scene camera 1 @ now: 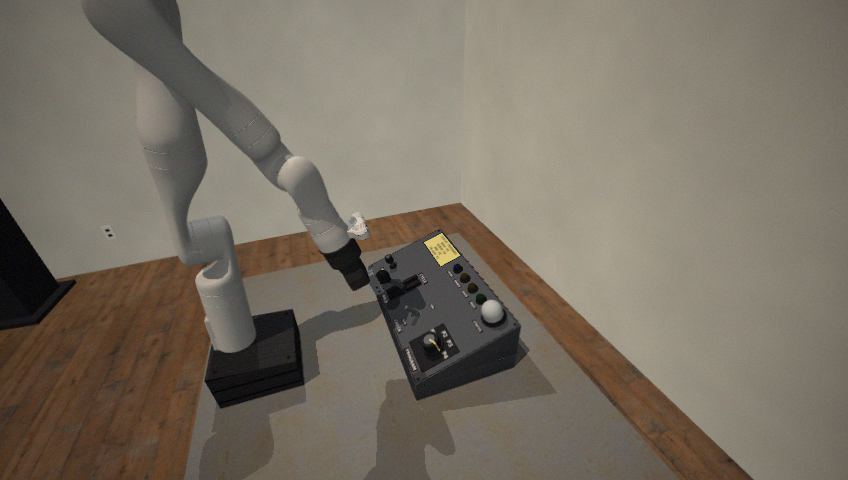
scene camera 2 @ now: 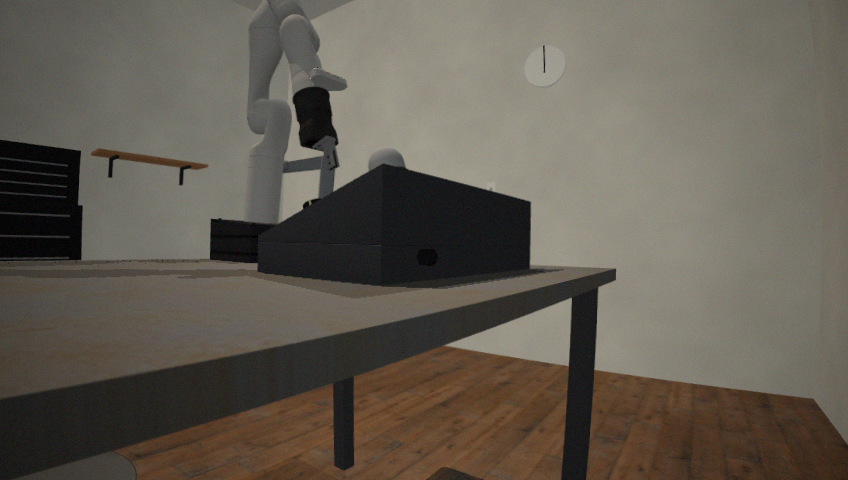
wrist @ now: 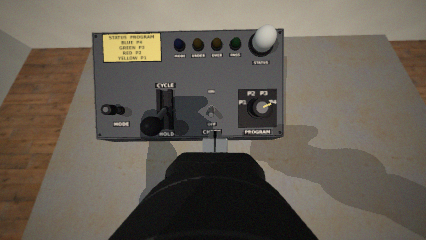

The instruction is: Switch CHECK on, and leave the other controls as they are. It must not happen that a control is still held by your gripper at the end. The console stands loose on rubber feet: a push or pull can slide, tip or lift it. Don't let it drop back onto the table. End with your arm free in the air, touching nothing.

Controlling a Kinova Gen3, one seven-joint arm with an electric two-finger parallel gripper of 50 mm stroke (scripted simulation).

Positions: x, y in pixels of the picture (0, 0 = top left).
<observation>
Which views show the gripper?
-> Scene camera 1, scene camera 2 and the wrist view: all of them.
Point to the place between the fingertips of the gripper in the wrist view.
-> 215, 138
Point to a dark console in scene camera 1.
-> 480, 339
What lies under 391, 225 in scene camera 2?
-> A dark console.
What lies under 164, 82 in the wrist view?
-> A dark console.
</observation>
